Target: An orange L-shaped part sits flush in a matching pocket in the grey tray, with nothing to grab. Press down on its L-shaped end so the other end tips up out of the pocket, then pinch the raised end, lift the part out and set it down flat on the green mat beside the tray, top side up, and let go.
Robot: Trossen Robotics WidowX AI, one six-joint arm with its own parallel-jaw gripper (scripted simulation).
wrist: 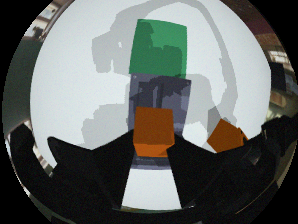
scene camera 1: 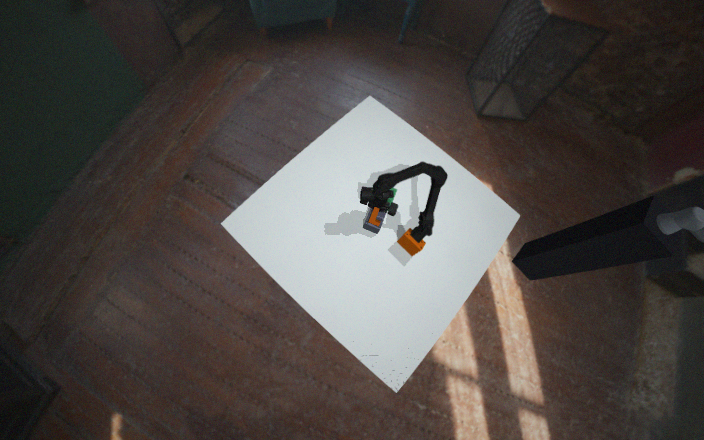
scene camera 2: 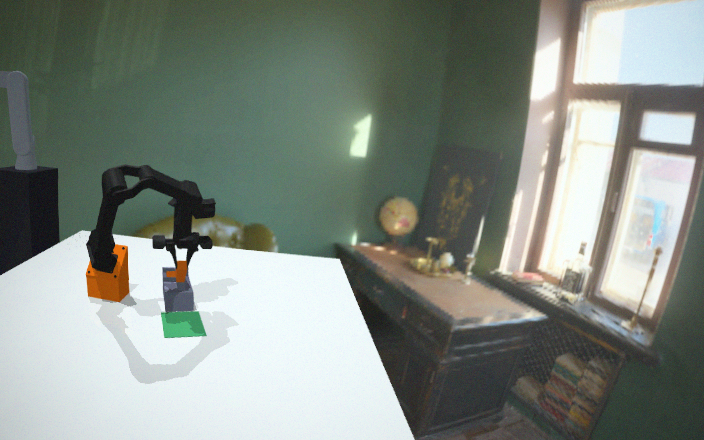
In view: my gripper (scene camera 2: 181, 268), an orange L-shaped part (wrist: 153, 133) and a green mat (scene camera 2: 175, 324).
My gripper shows as well in the wrist view (wrist: 151, 134). The green mat shows as well in the wrist view (wrist: 159, 47).
